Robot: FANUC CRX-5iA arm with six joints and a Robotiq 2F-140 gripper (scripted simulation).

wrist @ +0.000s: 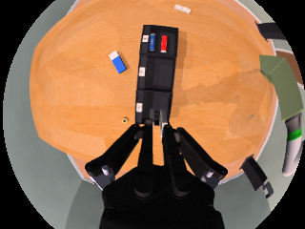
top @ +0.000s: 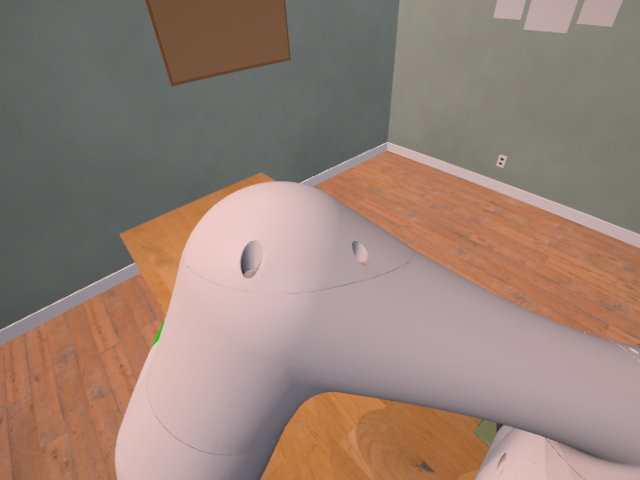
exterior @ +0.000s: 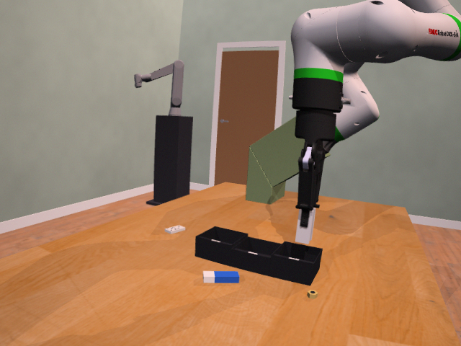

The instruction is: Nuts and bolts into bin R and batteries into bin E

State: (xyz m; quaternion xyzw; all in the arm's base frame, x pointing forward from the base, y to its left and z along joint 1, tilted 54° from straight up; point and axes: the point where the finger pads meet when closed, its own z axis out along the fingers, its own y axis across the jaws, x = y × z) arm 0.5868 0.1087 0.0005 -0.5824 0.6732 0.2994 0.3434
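Now: the brass nut 100 mm below my hand, 90 mm ahead of it and 40 mm to the left of it. From my hand the other things lie so: black three-compartment bin 90 mm to the right, 80 mm below; black nut 30 mm below; red battery 170 mm to the right, 90 mm below, 20 mm behind.
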